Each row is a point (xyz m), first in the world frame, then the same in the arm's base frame.
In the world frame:
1: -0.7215 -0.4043 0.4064
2: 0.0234 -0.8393 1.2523
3: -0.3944 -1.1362 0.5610
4: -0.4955 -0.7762 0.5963
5: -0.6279 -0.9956 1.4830
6: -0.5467 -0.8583 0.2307
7: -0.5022 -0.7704 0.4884
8: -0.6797 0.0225 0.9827
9: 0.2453 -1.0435 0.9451
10: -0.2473 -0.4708 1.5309
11: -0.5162 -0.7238 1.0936
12: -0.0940 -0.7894 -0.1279
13: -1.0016 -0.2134 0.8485
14: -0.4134 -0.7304 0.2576
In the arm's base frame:
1: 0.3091 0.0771 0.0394
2: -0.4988 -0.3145 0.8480
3: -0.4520 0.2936 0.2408
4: -0.1158 0.1261 0.2457
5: -0.1773 0.2342 1.1603
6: -0.1484 0.2732 -0.1012
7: -0.1087 0.1436 0.1391
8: 0.6080 -0.3215 0.5569
9: -0.8036 -0.2975 0.5445
10: -0.0394 -0.3991 1.1098
11: -0.0553 0.0318 0.7335
12: -0.4045 -0.0521 -0.5098
13: 0.6449 0.0914 0.4837
14: -0.1416 0.0866 -0.1026

